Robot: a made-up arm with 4 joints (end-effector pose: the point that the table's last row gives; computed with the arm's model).
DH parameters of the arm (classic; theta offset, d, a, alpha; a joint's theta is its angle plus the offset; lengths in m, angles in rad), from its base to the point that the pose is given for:
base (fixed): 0 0.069 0 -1.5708
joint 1: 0 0.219 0.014 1.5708
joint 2: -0.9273 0 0.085 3.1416
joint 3: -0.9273 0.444 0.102 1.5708
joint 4: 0 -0.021 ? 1.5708
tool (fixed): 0 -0.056 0 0
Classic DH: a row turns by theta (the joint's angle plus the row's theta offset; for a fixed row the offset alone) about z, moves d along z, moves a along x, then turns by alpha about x.
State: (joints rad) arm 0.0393 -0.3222 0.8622 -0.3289
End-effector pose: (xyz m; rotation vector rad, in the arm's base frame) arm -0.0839 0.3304 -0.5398 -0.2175 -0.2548 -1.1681
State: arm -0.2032 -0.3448 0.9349 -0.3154
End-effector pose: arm 0.0798 0.3407 -0.5347 -0.0725 -0.4452 -1.2904
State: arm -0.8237 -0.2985 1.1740 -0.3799
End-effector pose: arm 0.4615 0.3429 -0.3564 0.3411 -0.9682 -1.5118
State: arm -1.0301 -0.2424 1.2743 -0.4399
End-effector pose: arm 0.5618 0.3347 -0.2500 0.4758 -1.1580 -1.5651
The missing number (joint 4, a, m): -0.355
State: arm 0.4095 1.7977 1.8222 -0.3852
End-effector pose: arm -0.3768 0.2680 -0.4535 -0.0095 0.0243 -0.0226
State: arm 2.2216 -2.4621 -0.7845 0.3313
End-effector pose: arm -0.2657 0.4926 0.3498 -1.6910 1.7938 -1.2217
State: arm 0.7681 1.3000 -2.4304 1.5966
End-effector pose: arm -0.0353 0.2368 -0.0188 1.1321 0.7893 -2.5748
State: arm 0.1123 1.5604 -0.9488 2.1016
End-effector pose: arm -0.1050 0.4242 -0.0293 -2.3038 0.8039 1.4967
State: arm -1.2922 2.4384 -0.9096 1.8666
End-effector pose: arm 0.0479 0.2933 -0.0840 2.9423 0.0863 0.0253
